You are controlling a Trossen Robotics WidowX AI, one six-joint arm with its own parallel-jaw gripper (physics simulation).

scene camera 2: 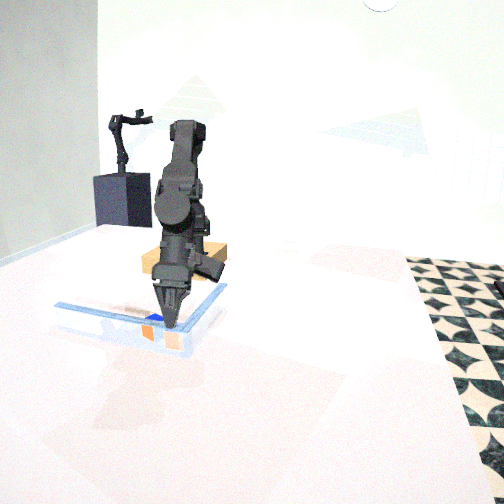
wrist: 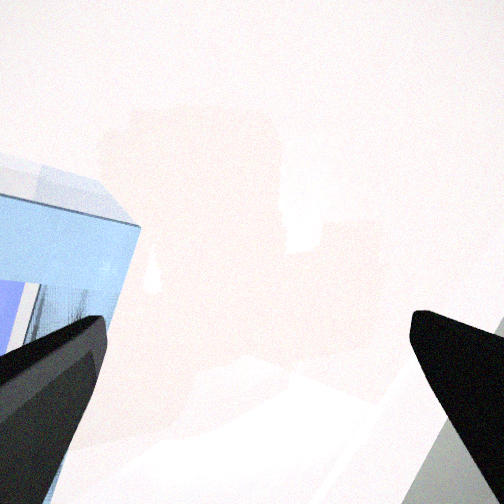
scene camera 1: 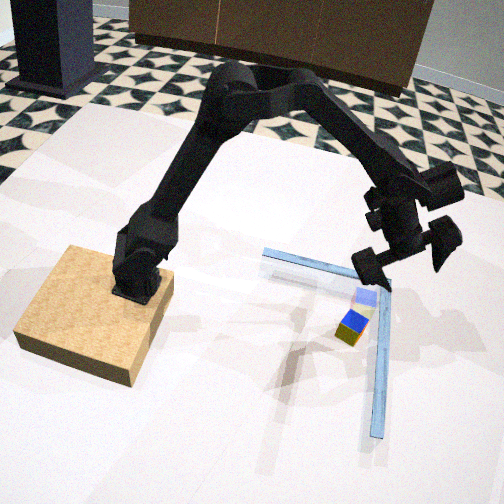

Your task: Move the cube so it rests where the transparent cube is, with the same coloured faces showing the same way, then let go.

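The cube sits on the white table with a blue face up and yellow showing low on its side. The transparent cube is a pale blue ghost touching it on the far side, inside the corner of the light-blue L-shaped rail. My gripper hangs above and just right of both, fingers spread wide and empty. In scene camera 2 the gripper points down over the cube. The wrist view shows both fingertips far apart and the pale blue ghost at left.
A wooden block carries the arm's base at the left. A dark pillar and a brown cabinet stand beyond the table on the checkered floor.
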